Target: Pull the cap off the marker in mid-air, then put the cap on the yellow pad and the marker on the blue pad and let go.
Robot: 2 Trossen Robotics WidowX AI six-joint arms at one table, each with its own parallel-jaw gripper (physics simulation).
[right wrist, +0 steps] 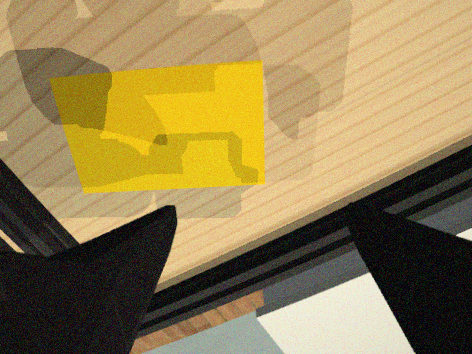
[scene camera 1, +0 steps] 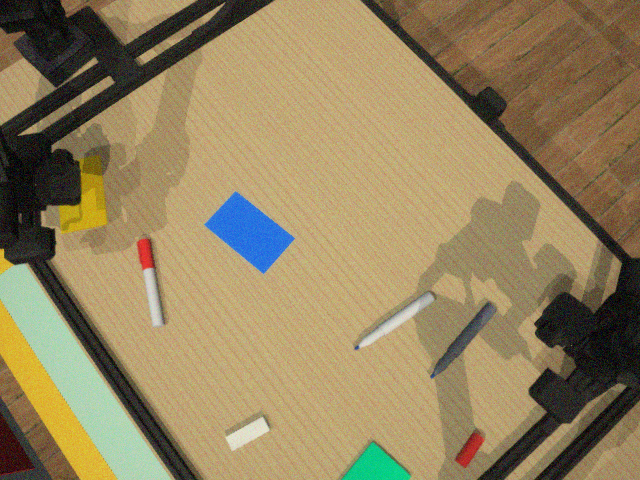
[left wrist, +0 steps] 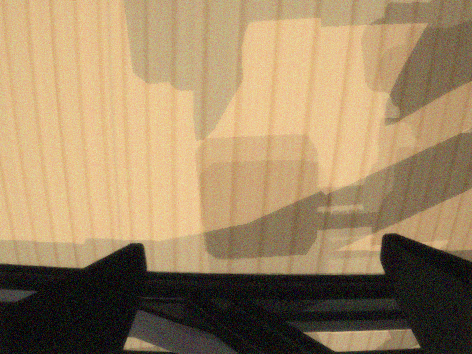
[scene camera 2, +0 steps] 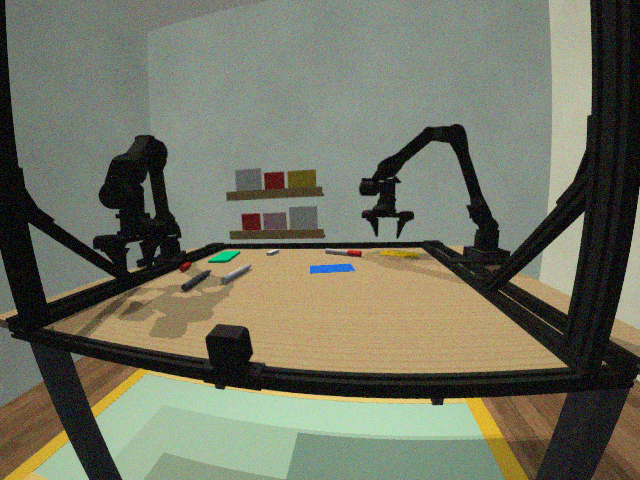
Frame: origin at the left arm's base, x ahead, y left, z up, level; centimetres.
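Seen in the pictures: left gripper, fingertip midpoint: point(scene camera 1: 567, 361) point(left wrist: 263, 252) point(scene camera 2: 137, 272); right gripper, fingertip midpoint: point(right wrist: 260, 213) point(scene camera 1: 52, 218) point(scene camera 2: 386, 237); left arm's base, link origin: point(scene camera 2: 170, 254); right arm's base, link origin: point(scene camera 1: 51, 40) point(scene camera 2: 486, 248).
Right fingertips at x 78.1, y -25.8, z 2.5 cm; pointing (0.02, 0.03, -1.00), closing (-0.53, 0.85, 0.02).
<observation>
Pixels of each thing's top centre, then the offset from my right fingertips to it.
- white marker, top centre: point(scene camera 1: 149, 281) point(scene camera 2: 342, 249) dz -3.2, dx -17.3, dy +3.1 cm
- yellow pad, top centre: point(right wrist: 162, 133) point(scene camera 1: 81, 193) point(scene camera 2: 398, 253) dz -5.0, dx +0.5, dy -6.4 cm
- blue pad, top centre: point(scene camera 1: 249, 231) point(scene camera 2: 331, 268) dz -5.0, dx -28.0, dy -10.3 cm
- white uncapped pen, top centre: point(scene camera 1: 394, 321) point(scene camera 2: 238, 269) dz -3.2, dx -54.1, dy -4.5 cm
- dark pen, top centre: point(scene camera 1: 463, 341) point(scene camera 2: 198, 274) dz -3.1, dx -64.9, dy -5.4 cm
- loose red cap, top centre: point(scene camera 1: 471, 450) point(scene camera 2: 185, 263) dz -3.0, dx -70.4, dy +9.1 cm
- white block, top centre: point(scene camera 1: 247, 433) point(scene camera 2: 272, 250) dz -3.9, dx -39.8, dy +18.2 cm
- green pad, top centre: point(scene camera 2: 225, 255) dz -4.3, dx -57.6, dy +21.2 cm
A white marker point(scene camera 1: 154, 299) point(scene camera 2: 337, 252) with a red cap point(scene camera 1: 145, 253) point(scene camera 2: 354, 253) on it lies on the table at the left in scene camera 1. The yellow pad point(scene camera 1: 94, 198) point(scene camera 2: 399, 254) point(right wrist: 240, 110) lies near it, partly hidden by the right arm in scene camera 1. The blue pad point(scene camera 1: 249, 232) point(scene camera 2: 331, 268) lies bare on the table. My right gripper point(scene camera 1: 45, 211) point(scene camera 2: 387, 236) point(right wrist: 260, 213) is open and empty, above the table near the yellow pad. My left gripper point(scene camera 1: 563, 359) point(scene camera 2: 133, 259) point(left wrist: 263, 252) is open and empty, near the table's frame.
A white uncapped pen point(scene camera 1: 395, 320) point(scene camera 2: 236, 274) and a dark pen point(scene camera 1: 462, 341) point(scene camera 2: 195, 280) lie nearest my left gripper. A loose red cap point(scene camera 1: 469, 449) point(scene camera 2: 185, 267), a white block point(scene camera 1: 247, 432) point(scene camera 2: 272, 252) and a green pad point(scene camera 1: 374, 465) point(scene camera 2: 224, 256) also lie there. Black rails edge the table.
</observation>
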